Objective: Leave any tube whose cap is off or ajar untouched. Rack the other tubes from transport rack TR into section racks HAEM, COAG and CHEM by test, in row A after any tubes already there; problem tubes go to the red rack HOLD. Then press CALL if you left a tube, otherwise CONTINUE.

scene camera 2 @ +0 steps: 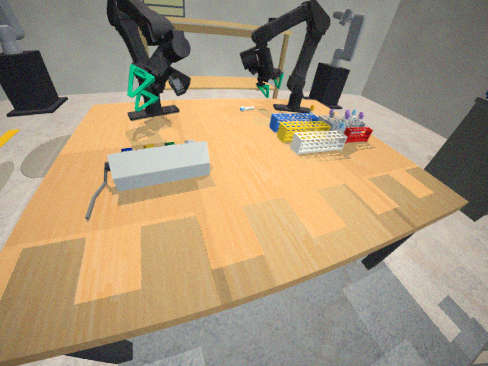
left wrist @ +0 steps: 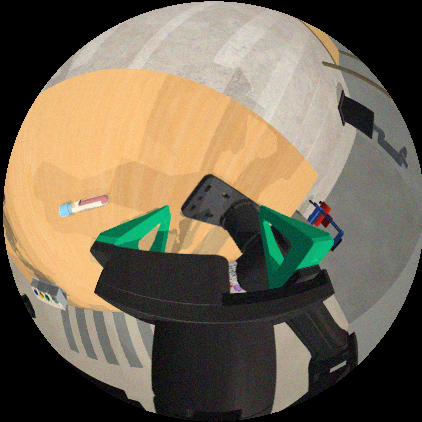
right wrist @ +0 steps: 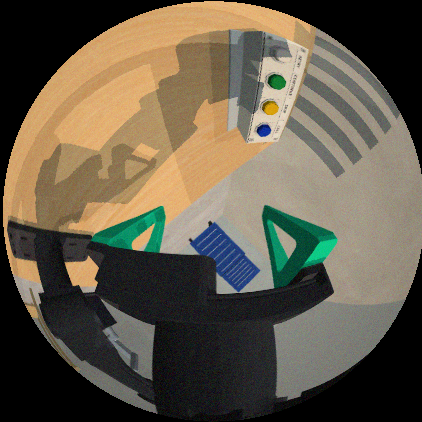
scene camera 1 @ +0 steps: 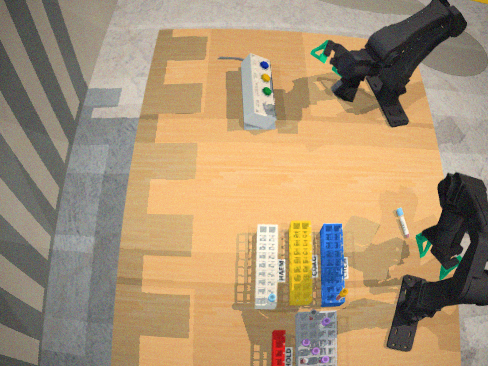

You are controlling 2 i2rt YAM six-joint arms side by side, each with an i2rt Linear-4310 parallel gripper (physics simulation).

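Frame: origin at the left arm's base, x ahead, y right, z down, level; centimetres.
Where they show: left gripper, fingertip midpoint: (scene camera 2: 273, 93) (left wrist: 214, 210) (scene camera 1: 431, 267); right gripper, fingertip midpoint: (scene camera 2: 133, 104) (right wrist: 213, 210) (scene camera 1: 322, 60); left arm's base at its link origin: (scene camera 2: 292, 109) (left wrist: 234, 210) (scene camera 1: 406, 313); right arm's base at its link origin: (scene camera 2: 154, 113) (right wrist: 46, 244) (scene camera 1: 386, 99).
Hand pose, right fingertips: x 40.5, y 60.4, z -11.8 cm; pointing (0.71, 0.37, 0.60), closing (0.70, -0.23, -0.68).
Observation:
Each offset is from my right fingertips to the centre of the thing. "pt": to the spot under its first point. Level surfaces: height alone.
A light-blue-capped tube @(dy -36.6, dx -33.8, dz +11.0 cm) (scene camera 1: 402, 222) (scene camera 2: 247, 108) (left wrist: 85, 205) lies on the table beside my left gripper (scene camera 1: 436, 257) (scene camera 2: 271, 86) (left wrist: 215, 207), which is open, empty and raised. My right gripper (scene camera 1: 328, 62) (scene camera 2: 142, 90) (right wrist: 213, 210) is open and empty. White HAEM @(dy -59.1, dx -1.6, dz +8.9 cm) (scene camera 1: 259, 270) holds a light-blue-capped tube @(dy -67.0, dx -5.1, dz +6.6 cm) (scene camera 1: 272, 297) at its lower end. Yellow COAG @(pt dy -61.5, dx -10.9, dz +8.8 cm) (scene camera 1: 300, 287) shows no cap. An orange-capped tube @(dy -61.7, dx -20.5, dz +6.7 cm) (scene camera 1: 343, 294) leans at blue CHEM's @(pt dy -63.6, dx -19.3, dz +7.3 cm) (scene camera 1: 332, 303) lower end. Grey TR @(dy -76.1, dx -19.3, dz +8.9 cm) (scene camera 1: 299, 327) holds several purple-capped tubes. Red HOLD (scene camera 1: 278, 334) is partly cut off. CALL is blue @(pt dy -3.7, dx +15.4, dz +5.0 cm) (right wrist: 263, 130); CONTINUE is green @(pt dy -12.8, dx +11.9, dz +5.0 cm) (right wrist: 276, 81).
The grey button box @(dy -11.4, dx +15.4, dz +7.6 cm) (scene camera 1: 248, 95) (scene camera 2: 160, 167) stands at the upper middle in scene camera 1, with a cable. The table @(dz +11.8 cm) (scene camera 1: 225, 175) also bears both arm bases. TR and HOLD stand close below the section racks in scene camera 1.

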